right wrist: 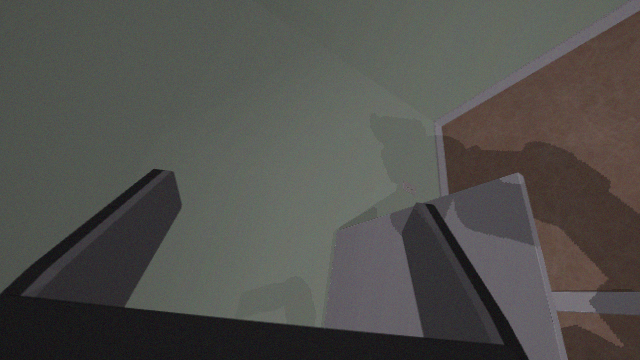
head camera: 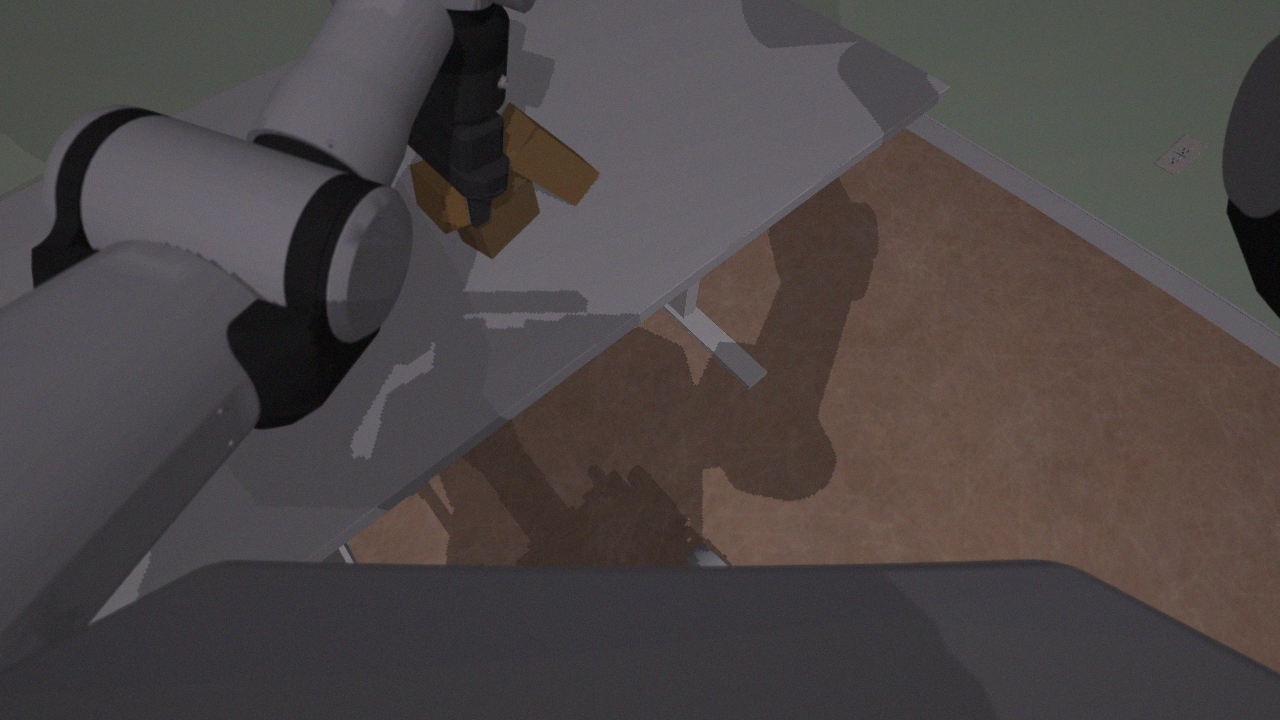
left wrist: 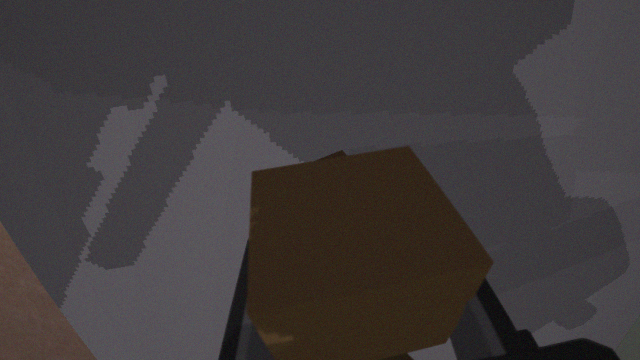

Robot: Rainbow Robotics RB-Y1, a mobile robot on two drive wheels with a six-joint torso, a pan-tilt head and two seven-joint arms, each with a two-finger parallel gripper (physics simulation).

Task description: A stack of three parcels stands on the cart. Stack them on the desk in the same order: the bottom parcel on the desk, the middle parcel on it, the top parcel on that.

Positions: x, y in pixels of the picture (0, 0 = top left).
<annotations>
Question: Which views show my left gripper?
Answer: The head camera view and the left wrist view only.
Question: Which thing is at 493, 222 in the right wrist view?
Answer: A grey desk.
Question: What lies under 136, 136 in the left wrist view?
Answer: A grey desk.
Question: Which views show the parcel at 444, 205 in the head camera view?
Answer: The head camera view and the left wrist view only.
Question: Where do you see a parcel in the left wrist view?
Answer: At 366, 249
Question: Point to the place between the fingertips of my left gripper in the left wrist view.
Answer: At 344, 233
</annotations>
